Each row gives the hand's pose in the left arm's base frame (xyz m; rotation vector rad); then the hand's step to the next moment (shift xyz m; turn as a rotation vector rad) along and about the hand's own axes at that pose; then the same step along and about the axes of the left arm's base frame.
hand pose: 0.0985 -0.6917 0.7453 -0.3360 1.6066 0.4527
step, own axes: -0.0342 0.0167 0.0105 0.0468 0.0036 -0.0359
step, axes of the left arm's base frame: 0.0043 0.0179 0.0350 -0.0372 -0.0116 -0.0444
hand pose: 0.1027 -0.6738 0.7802 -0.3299 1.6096 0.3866
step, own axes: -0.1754 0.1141 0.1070 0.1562 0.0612 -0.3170
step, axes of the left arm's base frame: 0.0593 0.1460 0.1743 -0.3226 -0.0808 -0.1342
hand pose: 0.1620 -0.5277 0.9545 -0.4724 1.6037 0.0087
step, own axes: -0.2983 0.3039 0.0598 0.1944 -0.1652 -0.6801
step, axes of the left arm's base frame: -0.0314 0.3818 0.1954 -0.6003 -0.4026 -0.0717
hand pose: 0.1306 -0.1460 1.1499 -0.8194 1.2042 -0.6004
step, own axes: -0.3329 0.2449 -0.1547 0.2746 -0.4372 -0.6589
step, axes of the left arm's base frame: -0.2425 0.3672 -0.0327 -0.5535 -0.6188 0.1070
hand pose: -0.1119 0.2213 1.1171 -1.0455 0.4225 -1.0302
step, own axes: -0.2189 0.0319 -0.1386 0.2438 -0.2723 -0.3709
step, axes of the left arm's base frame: -0.1914 0.1208 -0.1300 -0.2806 -0.4276 0.0976
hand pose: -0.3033 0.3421 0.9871 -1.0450 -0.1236 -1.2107
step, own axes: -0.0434 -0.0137 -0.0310 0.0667 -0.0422 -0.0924
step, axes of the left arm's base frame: -0.0420 0.0088 -0.0345 -0.0468 -0.1114 0.0127
